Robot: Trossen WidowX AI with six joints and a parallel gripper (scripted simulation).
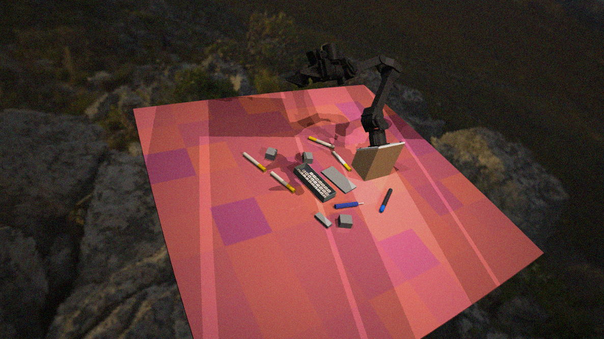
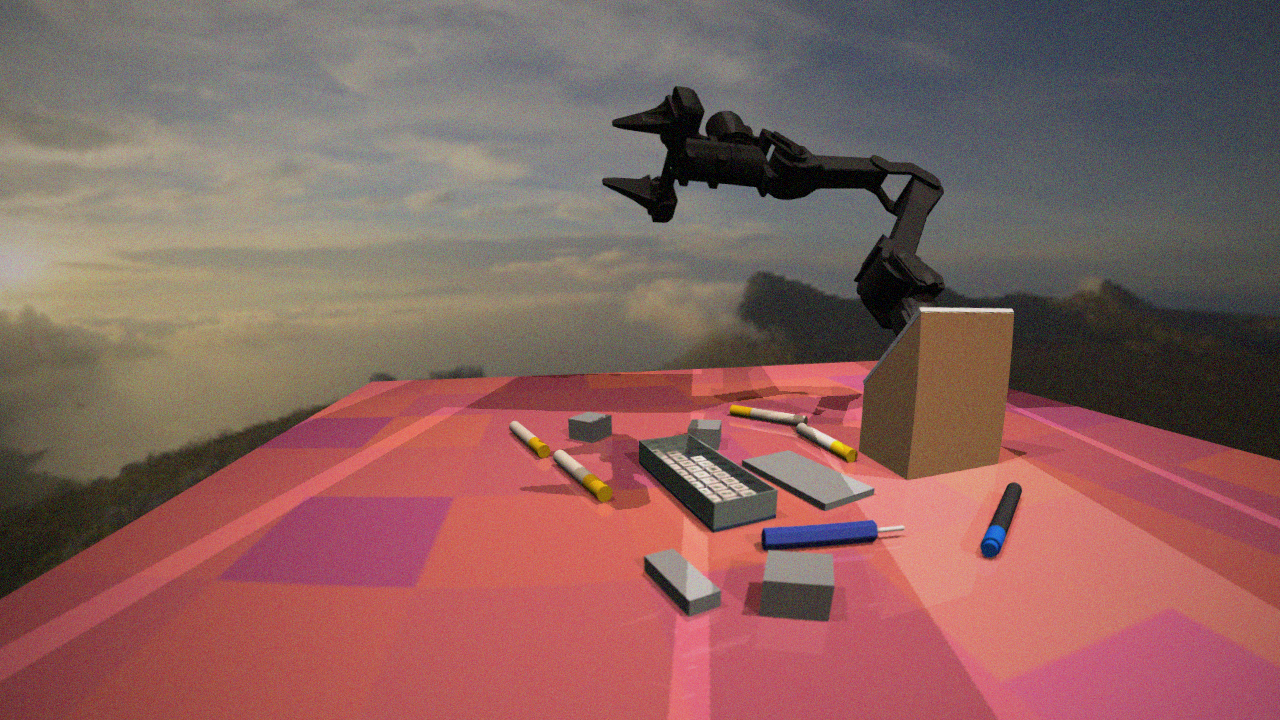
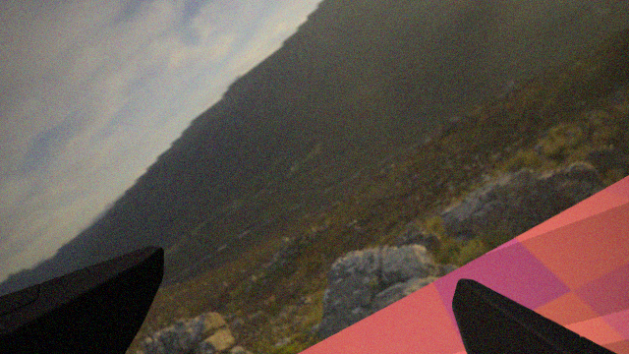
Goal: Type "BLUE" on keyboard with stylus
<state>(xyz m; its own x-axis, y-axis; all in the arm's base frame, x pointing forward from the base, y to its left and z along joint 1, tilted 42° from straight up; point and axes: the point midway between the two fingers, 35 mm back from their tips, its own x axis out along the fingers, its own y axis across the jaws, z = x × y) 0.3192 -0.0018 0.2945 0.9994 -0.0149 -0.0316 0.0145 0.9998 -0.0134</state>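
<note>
The stylus lies 140 mm behind my gripper tip, 340 mm to the left of it and 360 mm below it. From my gripper tip the other things lie so: flat grey plate: 160 mm behind, 210 mm to the left, 360 mm below; then blue-capped marker: 250 mm behind, 390 mm to the left, 360 mm below.
</note>
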